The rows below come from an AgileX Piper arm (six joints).
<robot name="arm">
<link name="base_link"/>
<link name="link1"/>
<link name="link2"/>
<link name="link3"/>
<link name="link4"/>
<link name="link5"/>
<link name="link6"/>
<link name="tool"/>
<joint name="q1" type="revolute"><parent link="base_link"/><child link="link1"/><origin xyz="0 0 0.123"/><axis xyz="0 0 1"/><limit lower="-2.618" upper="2.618"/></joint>
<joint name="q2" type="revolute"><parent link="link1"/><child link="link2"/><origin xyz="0 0 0" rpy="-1.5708 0 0"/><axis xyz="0 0 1"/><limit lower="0" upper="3.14"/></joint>
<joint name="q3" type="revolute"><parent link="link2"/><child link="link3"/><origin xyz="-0.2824 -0.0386 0"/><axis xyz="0 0 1"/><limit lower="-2.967" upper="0"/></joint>
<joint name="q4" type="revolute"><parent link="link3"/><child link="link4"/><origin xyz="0.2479 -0.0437 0" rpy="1.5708 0 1.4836"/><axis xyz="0 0 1"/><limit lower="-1.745" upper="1.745"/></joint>
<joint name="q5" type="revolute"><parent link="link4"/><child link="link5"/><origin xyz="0 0 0" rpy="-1.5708 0 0"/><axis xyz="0 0 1"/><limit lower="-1.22" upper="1.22"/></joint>
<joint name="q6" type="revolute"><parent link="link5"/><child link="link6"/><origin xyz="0 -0.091 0" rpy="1.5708 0 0"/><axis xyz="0 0 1"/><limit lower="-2.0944" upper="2.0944"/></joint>
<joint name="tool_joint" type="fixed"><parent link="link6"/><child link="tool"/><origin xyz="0 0 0"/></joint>
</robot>
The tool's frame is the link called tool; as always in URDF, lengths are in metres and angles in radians.
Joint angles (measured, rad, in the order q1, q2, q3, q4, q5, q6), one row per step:
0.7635 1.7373 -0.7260 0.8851 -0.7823 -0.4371
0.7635 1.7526 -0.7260 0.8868 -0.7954 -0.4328
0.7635 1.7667 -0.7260 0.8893 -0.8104 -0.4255
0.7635 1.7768 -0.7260 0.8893 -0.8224 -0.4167
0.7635 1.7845 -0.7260 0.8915 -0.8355 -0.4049
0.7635 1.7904 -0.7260 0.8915 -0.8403 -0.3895
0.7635 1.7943 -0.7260 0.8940 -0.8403 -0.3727
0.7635 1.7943 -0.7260 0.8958 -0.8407 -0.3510
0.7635 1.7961 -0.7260 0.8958 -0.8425 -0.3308
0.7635 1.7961 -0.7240 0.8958 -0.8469 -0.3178
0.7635 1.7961 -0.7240 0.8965 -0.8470 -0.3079
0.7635 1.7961 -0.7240 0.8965 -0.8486 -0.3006
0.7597 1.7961 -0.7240 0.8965 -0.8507 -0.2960
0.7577 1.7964 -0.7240 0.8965 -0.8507 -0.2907
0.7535 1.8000 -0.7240 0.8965 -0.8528 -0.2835
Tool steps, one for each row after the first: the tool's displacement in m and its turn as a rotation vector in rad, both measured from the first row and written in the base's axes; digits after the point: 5 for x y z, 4 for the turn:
0.00101 -0.00003 -0.00403 -0.0059 0.0008 -0.0087
0.00199 -0.00026 -0.00755 -0.0080 -0.0004 -0.0197
0.00270 -0.00038 -0.00992 -0.0069 -0.0027 -0.0277
0.00333 -0.00077 -0.01149 -0.0005 -0.0066 -0.0388
0.00366 -0.00077 -0.01305 0.0099 -0.0048 -0.0454
0.00378 -0.00080 -0.01440 0.0240 0.0011 -0.0524
0.00379 -0.00092 -0.01442 0.0453 0.0042 -0.0605
0.00390 -0.00094 -0.01487 0.0631 0.0063 -0.0673
0.00370 -0.00142 -0.01498 0.0740 0.0053 -0.0729
0.00370 -0.00146 -0.01499 0.0836 0.0067 -0.0765
0.00374 -0.00153 -0.01487 0.0905 0.0061 -0.0793
0.00451 -0.00264 -0.01471 0.0949 0.0046 -0.0852
0.00489 -0.00318 -0.01480 0.0997 0.0053 -0.0888
0.00584 -0.00431 -0.01582 0.1040 0.0065 -0.0960

